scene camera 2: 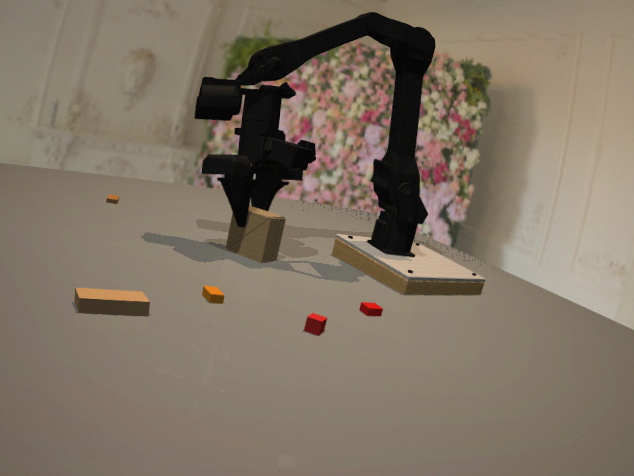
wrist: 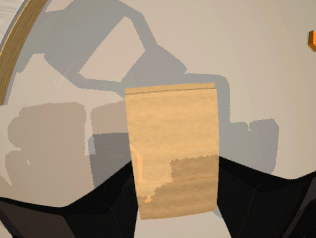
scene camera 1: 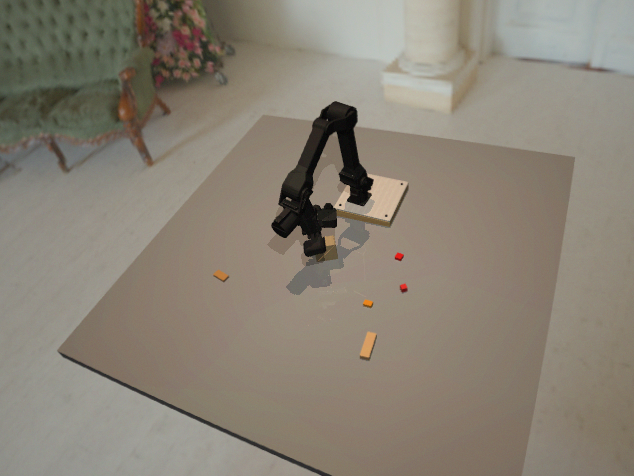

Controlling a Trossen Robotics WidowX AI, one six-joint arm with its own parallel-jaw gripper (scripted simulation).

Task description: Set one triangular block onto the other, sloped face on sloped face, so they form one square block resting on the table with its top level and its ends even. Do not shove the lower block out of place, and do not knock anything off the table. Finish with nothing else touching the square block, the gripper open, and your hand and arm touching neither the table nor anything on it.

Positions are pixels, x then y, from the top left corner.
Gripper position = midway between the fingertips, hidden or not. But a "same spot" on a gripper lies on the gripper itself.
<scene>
My gripper shows in scene camera 2, in the wrist view (171,163) and in scene camera 1. The same spot on my gripper: (scene camera 1: 327,217) is (scene camera 2: 286,142).
</scene>
